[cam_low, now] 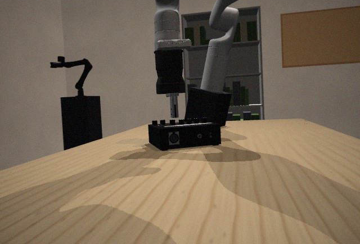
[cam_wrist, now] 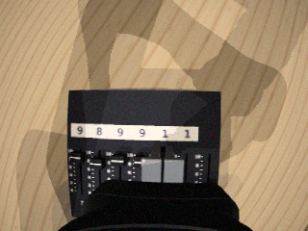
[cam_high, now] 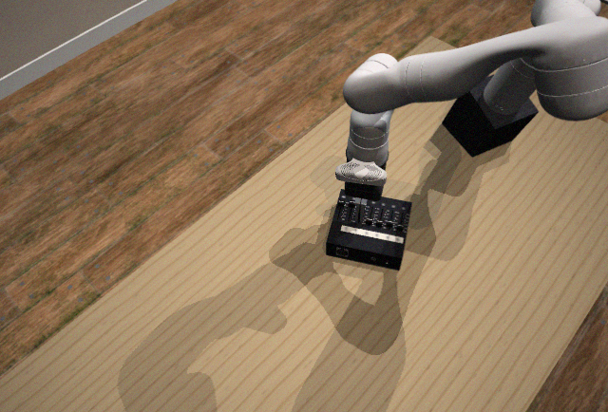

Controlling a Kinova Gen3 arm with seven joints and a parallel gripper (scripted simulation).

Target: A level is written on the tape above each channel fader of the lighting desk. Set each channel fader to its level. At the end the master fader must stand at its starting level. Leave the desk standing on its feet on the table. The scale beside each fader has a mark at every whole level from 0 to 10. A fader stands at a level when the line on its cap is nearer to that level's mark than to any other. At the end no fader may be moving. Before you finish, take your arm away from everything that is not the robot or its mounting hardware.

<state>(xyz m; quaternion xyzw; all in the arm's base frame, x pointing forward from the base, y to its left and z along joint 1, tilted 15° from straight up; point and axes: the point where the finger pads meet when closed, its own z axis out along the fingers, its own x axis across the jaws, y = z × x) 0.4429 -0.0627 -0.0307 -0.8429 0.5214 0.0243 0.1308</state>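
Now: hand 1 cm past the master fader cap, 6 cm to the left of it and 3 cm above it.
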